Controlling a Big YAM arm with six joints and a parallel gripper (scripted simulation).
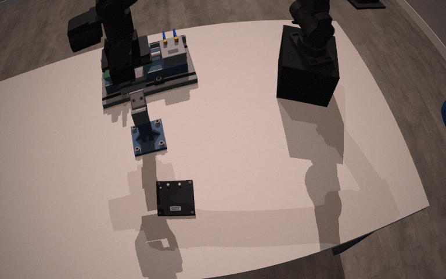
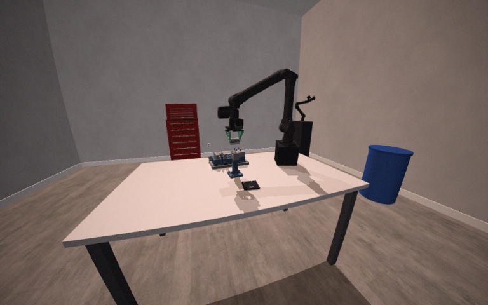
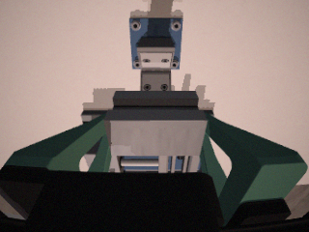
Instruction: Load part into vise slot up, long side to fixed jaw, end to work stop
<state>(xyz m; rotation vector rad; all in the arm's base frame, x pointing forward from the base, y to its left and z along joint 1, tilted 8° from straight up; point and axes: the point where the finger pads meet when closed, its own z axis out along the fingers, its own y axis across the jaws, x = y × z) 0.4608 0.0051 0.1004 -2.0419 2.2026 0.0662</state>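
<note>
The part lies 10 mm to the left of my hand. The rest, counted from my hand: fixed jaw 60 mm ahead, 240 mm to the right, 160 mm below; then moving jaw 230 mm to the right, 160 mm below; then dark short rod 40 mm ahead, 190 mm to the right, 150 mm below.
</note>
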